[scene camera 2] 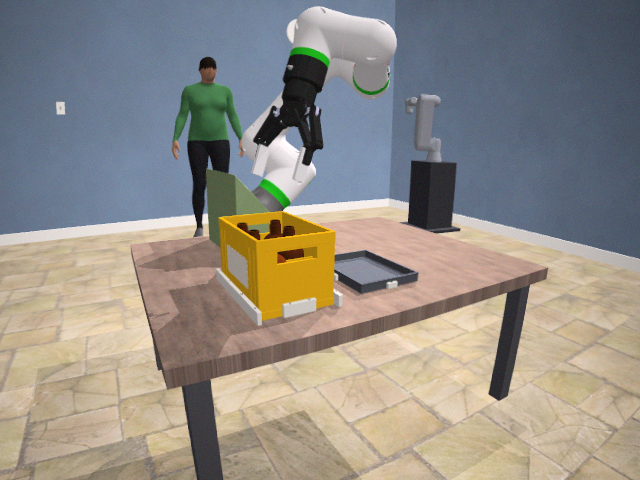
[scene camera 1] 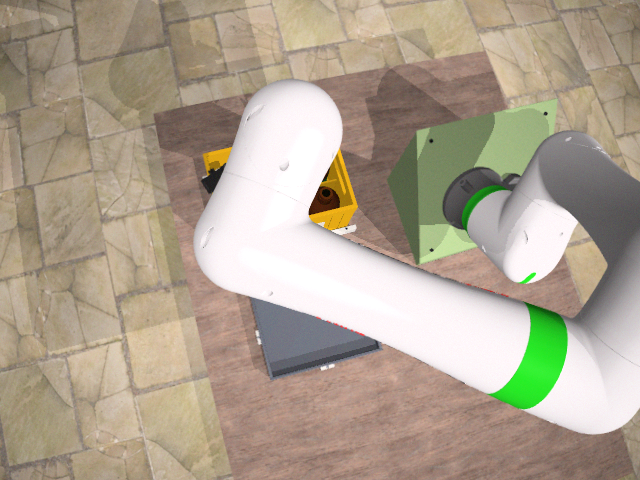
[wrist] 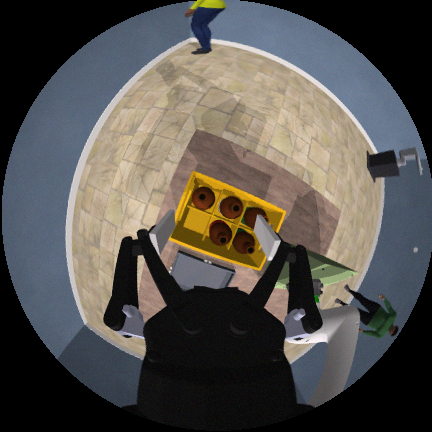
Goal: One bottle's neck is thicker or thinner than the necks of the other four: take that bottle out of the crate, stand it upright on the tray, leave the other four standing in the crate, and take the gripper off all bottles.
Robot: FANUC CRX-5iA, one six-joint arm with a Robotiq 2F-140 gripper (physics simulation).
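A yellow crate holds several brown bottles upright, three in one row and two in the other. In the wrist view these are a bottle, a second bottle, a third bottle partly behind a fingertip, a fourth bottle and a fifth bottle. One compartment is empty. I cannot tell which neck differs. The dark grey tray stands beside the crate with no bottle seen on it. My gripper is open and empty, above the crate.
White holding strips edge the crate's foot on the wooden table. The green slanted mount carries the arm's base. In scene camera 1's view the arm covers much of the crate and tray.
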